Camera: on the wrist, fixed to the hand. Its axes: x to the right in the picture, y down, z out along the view.
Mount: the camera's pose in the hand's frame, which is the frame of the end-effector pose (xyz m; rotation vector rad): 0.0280 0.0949 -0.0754 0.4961 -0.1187 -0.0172
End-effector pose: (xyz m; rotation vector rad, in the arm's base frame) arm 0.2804 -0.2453 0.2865 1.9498 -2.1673 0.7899
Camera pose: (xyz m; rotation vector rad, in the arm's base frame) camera 0.1664 -0.2330 0.3348 -1.9069 1.8123 -1.1271
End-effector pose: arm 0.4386 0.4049 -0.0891 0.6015 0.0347 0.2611
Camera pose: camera 0.4354 0.5290 -0.0966 1.1086 -0.0108 0.1994
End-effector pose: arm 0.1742 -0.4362 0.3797 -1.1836 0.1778 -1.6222
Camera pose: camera 0.1809 -0.5307 0.2991 -0.8911 -0.2977 -1.4896
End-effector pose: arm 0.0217 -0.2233 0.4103 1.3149 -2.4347 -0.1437
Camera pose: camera -0.0393 -0.1869 0.5124 1.5609 -2.6645 0.4164
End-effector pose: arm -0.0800 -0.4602 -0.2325 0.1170 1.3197 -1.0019
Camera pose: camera -0.0757 -0.3739 -0.3220 0.4162 0.9445 -1.3151
